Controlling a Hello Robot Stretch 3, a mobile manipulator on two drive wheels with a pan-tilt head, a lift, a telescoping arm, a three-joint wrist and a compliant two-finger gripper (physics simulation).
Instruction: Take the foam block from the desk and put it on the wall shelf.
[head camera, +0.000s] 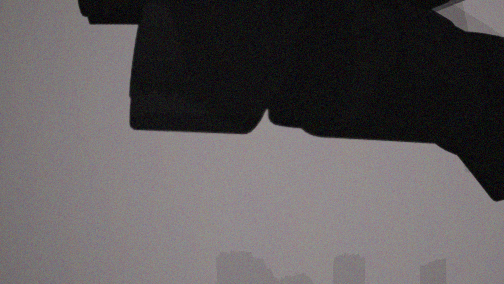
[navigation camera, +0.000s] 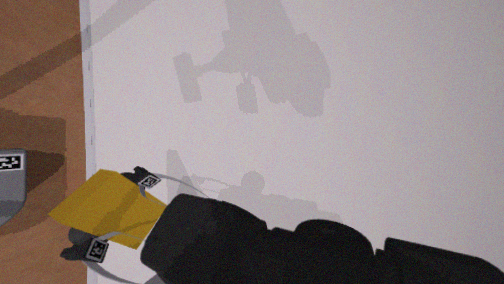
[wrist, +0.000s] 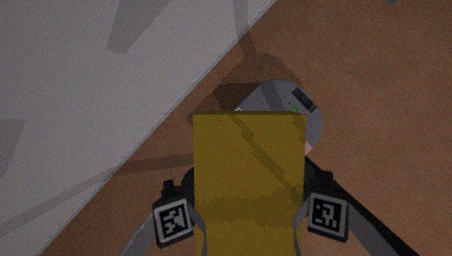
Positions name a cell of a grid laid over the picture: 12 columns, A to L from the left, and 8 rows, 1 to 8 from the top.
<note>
In view: the gripper (navigation camera: C6) and a yellow foam block (navigation camera: C6).
The yellow foam block shows as well in the wrist view (wrist: G6). The gripper is seen too in the wrist view (wrist: G6). The head camera view misses the yellow foam block: it is out of frame.
</note>
